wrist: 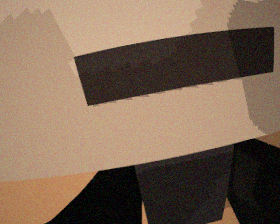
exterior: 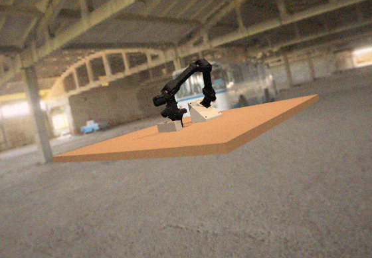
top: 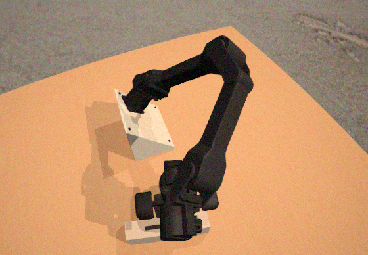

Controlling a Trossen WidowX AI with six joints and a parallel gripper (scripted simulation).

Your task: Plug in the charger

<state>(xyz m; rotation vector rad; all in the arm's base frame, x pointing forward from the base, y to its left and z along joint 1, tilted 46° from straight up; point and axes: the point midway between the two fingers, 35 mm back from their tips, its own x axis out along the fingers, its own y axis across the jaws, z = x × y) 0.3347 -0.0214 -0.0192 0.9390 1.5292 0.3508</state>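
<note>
Right now the charger is 2 cm ahead of my gripper tip, 1 cm to the right of it and 1 cm above it.
</note>
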